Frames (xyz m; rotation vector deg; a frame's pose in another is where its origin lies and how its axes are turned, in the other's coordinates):
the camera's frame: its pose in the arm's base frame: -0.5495 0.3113 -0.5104 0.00 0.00 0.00
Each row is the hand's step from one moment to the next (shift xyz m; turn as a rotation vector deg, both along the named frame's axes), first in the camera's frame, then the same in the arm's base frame.
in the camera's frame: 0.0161 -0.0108 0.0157 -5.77 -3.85 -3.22
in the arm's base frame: 0.0161 -0.0108 0.0157 -5.77 -3.85 -3.22
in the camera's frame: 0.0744 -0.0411 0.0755 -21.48 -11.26 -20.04
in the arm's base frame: 0.0744 -0.0411 0.0755 -21.48 -11.26 -20.04
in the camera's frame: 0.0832 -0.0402 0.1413 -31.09 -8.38 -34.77
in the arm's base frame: 0.0832 -0.0402 0.1413 -31.09 -8.38 -34.77
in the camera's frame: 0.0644 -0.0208 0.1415 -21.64 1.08 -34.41
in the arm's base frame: 0.0644 -0.0208 0.1415 -21.64 1.08 -34.41
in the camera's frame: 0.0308 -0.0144 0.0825 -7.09 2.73 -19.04
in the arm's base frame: 0.0308 -0.0144 0.0825 -7.09 2.73 -19.04
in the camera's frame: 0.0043 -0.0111 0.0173 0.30 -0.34 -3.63
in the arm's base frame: 0.0043 -0.0111 0.0173 0.30 -0.34 -3.63
